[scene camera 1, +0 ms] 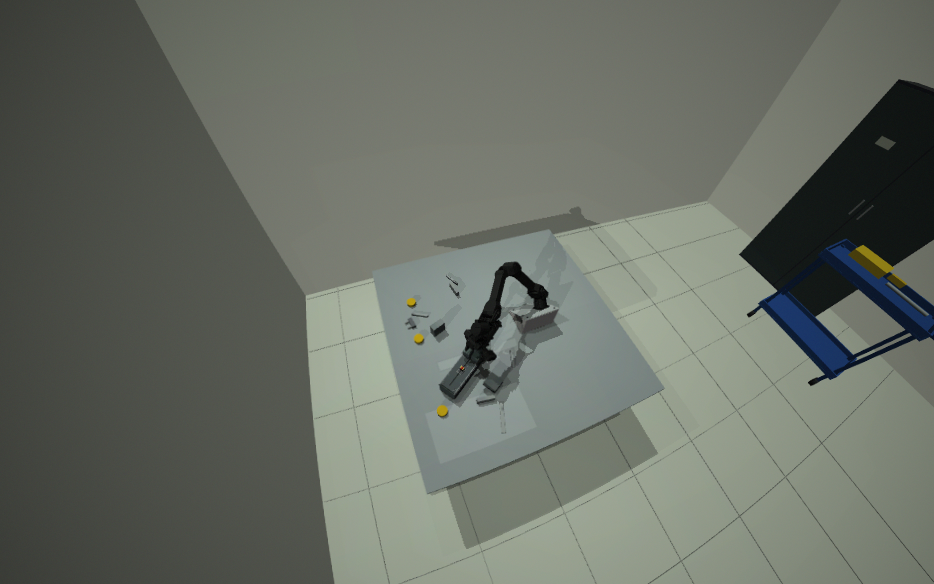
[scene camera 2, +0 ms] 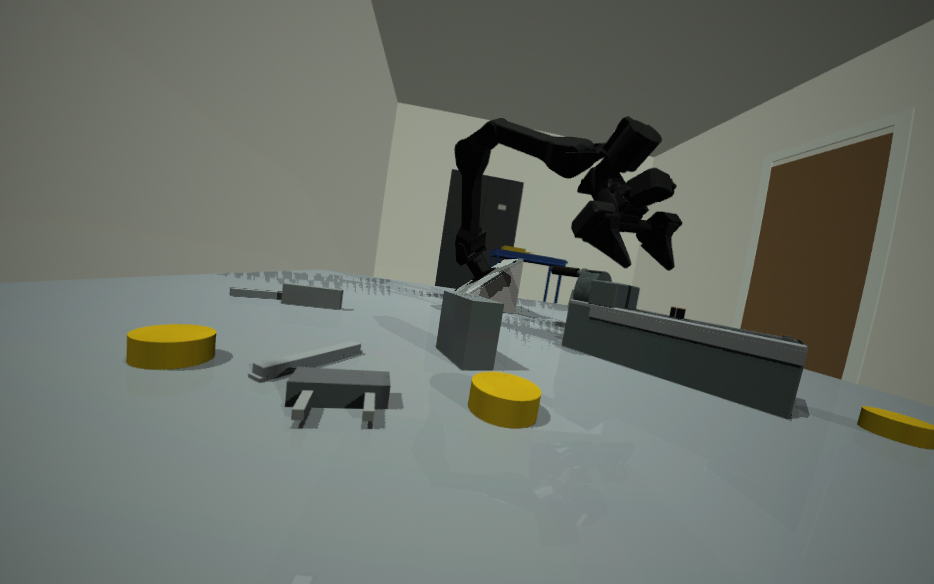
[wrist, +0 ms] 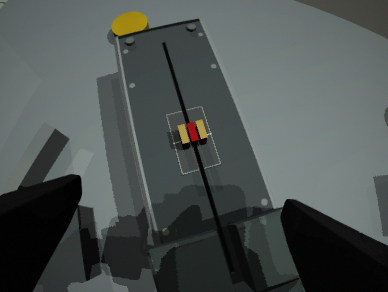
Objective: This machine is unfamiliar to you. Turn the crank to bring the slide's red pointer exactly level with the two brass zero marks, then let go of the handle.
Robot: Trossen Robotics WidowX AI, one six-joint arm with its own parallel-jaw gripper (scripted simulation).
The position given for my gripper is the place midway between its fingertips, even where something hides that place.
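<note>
A grey block [scene camera 2: 469,327] is visible. A machine is visible at [scene camera 2: 762,371], also in scene camera 1 at the machine [scene camera 1: 454,381] and in the wrist view at the machine [wrist: 210,208]. My gripper [scene camera 2: 650,267], seen in the wrist view as well as my gripper [wrist: 184,199], is open and holds nothing.
</note>
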